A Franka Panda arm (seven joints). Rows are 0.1 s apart.
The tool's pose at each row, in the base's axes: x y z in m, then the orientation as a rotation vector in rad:
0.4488 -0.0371 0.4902 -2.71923 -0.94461 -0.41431
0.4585 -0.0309 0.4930 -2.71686 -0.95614 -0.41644
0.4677 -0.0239 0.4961 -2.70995 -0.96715 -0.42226
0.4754 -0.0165 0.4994 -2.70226 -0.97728 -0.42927
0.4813 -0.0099 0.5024 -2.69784 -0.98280 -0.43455
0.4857 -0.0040 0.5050 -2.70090 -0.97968 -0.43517
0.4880 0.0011 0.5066 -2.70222 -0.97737 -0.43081
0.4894 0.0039 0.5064 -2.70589 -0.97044 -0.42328
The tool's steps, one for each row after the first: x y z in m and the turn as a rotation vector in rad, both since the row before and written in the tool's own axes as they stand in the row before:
0.0117 0.0010 0.0011 -0.00076 0.00011 -0.00824
0.0119 0.0002 0.0010 0.00201 0.00408 -0.00871
0.0111 -0.0010 0.0007 0.00238 0.00523 -0.00834
0.0092 -0.0015 0.0004 0.00095 0.00379 -0.00472
0.0076 -0.0018 0.0003 -0.00231 -0.00025 0.00236
0.0052 -0.0025 0.0006 0.00083 -0.00264 0.00214
0.0026 -0.0012 0.0013 0.00074 -0.00456 0.00582

